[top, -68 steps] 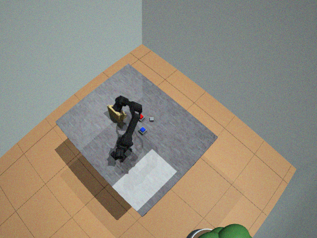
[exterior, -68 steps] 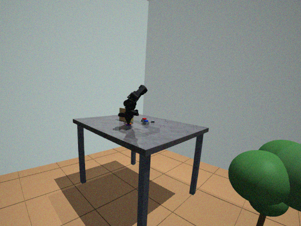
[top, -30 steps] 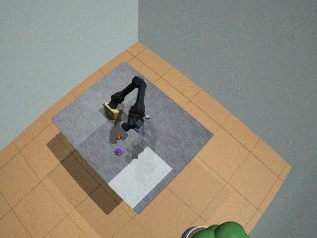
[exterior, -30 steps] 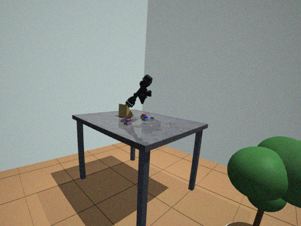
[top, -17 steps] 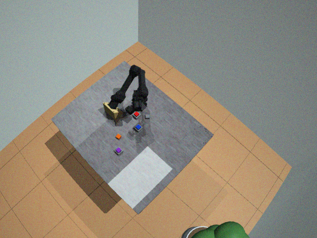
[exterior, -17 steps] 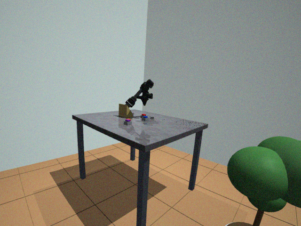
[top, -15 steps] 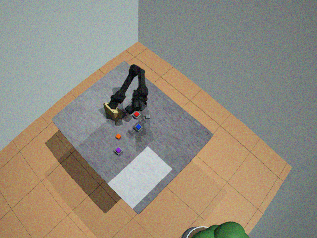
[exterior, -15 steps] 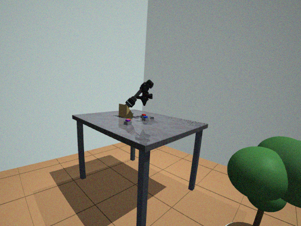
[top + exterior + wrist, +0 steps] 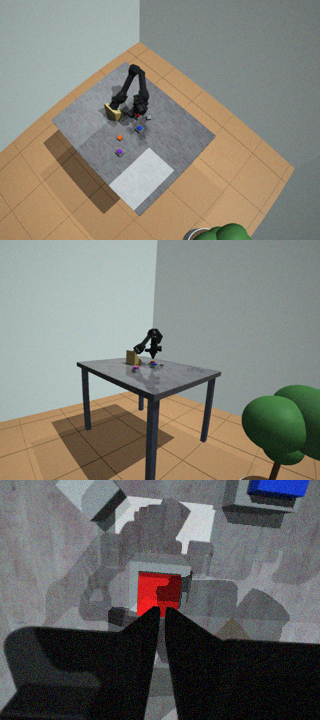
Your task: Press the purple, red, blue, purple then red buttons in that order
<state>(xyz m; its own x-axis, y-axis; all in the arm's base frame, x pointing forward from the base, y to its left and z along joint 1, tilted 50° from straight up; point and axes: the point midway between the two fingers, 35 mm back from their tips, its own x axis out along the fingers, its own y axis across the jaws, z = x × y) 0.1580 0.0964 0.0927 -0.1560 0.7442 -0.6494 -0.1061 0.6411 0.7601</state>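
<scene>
The red button lies 3 cm below my gripper tip. Also, from my gripper tip: orange block: 6 cm ahead, 23 cm to the right, 6 cm below; then blue button: 10 cm ahead, 6 cm to the right, 3 cm below; then small grey block: 6 cm ahead, 6 cm to the left, 6 cm below.
</scene>
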